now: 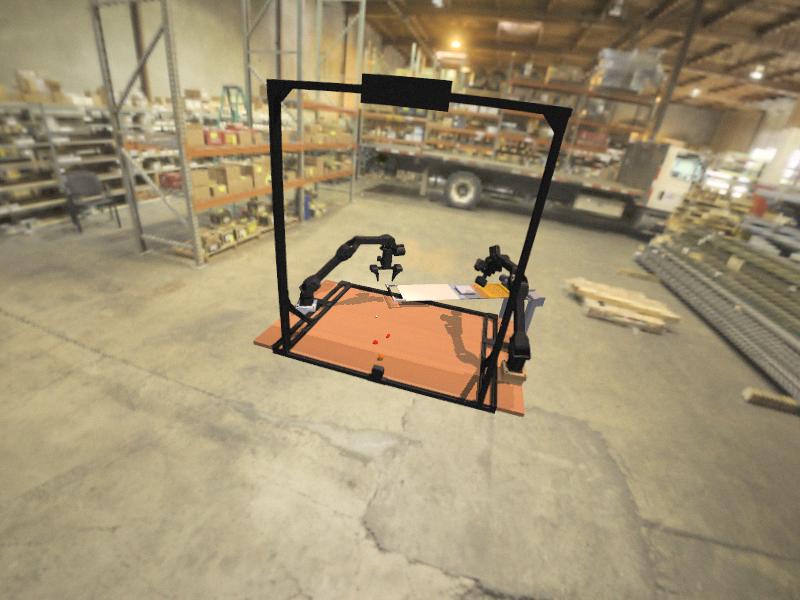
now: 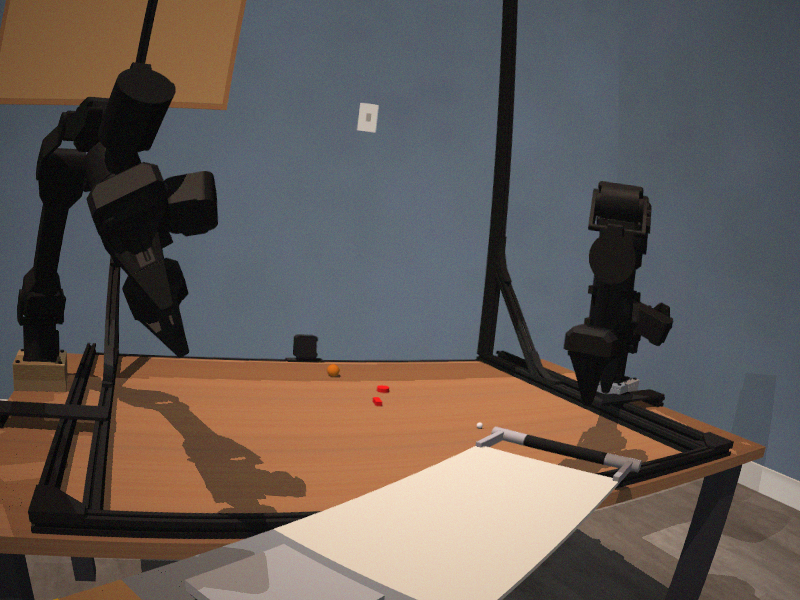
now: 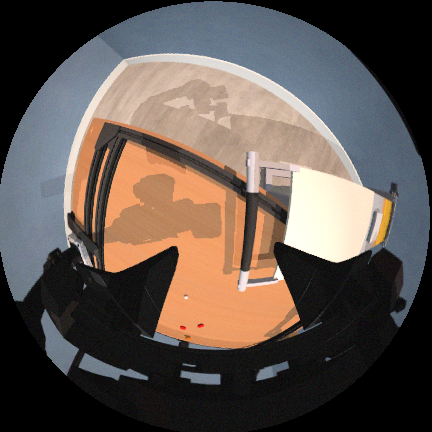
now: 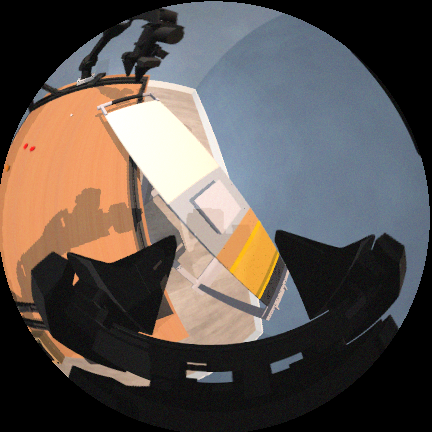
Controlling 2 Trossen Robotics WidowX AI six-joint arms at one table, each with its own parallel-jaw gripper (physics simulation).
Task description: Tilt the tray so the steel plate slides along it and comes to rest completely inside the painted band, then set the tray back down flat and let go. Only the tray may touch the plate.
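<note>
The long tray (image 1: 426,292) (image 2: 452,516) (image 3: 327,215) (image 4: 165,145) has a cream stretch, a grey stretch and an orange band (image 1: 496,290) (image 3: 384,222) (image 4: 256,266) with yellow lines. The square steel plate (image 1: 465,290) (image 2: 284,578) (image 3: 373,227) (image 4: 218,206) lies on the grey stretch, outside the band. My left gripper (image 1: 386,278) (image 2: 597,396) (image 3: 226,249) (image 4: 131,78) is open and empty above the dark handle bar (image 2: 565,448) (image 3: 248,225) (image 4: 126,100) at the cream end. My right gripper (image 2: 177,332) (image 4: 226,238) is open and empty, apart from the tray's band end.
A black frame (image 1: 277,193) (image 2: 500,193) rises around the wooden table (image 1: 413,329) (image 2: 258,419). A grey stand (image 1: 533,310) is near the band end. Two red pieces (image 2: 382,388) (image 2: 377,401), an orange ball (image 2: 332,370) and a white ball (image 2: 479,425) lie on the table.
</note>
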